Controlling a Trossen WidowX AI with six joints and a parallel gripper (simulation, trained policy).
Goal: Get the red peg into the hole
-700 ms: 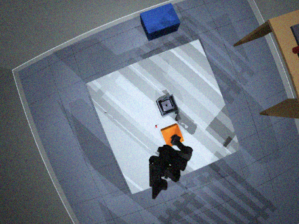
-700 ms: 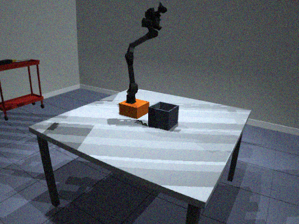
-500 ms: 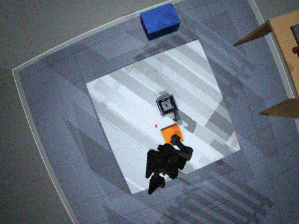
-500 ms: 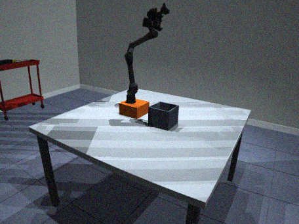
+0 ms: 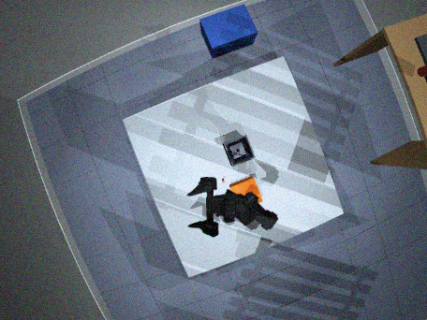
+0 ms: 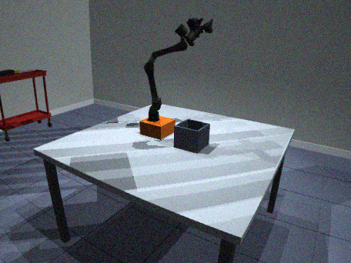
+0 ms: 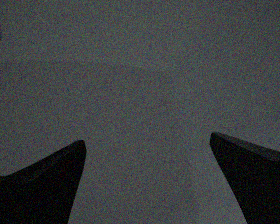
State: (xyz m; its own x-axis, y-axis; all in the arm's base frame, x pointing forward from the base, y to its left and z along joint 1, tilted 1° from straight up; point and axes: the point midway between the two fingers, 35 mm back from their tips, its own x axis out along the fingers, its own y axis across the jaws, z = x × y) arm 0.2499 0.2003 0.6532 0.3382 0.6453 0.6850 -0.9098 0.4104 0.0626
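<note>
My gripper tip is 10 cm past the red peg, 11 cm to the left of it and 73 cm above it.
</note>
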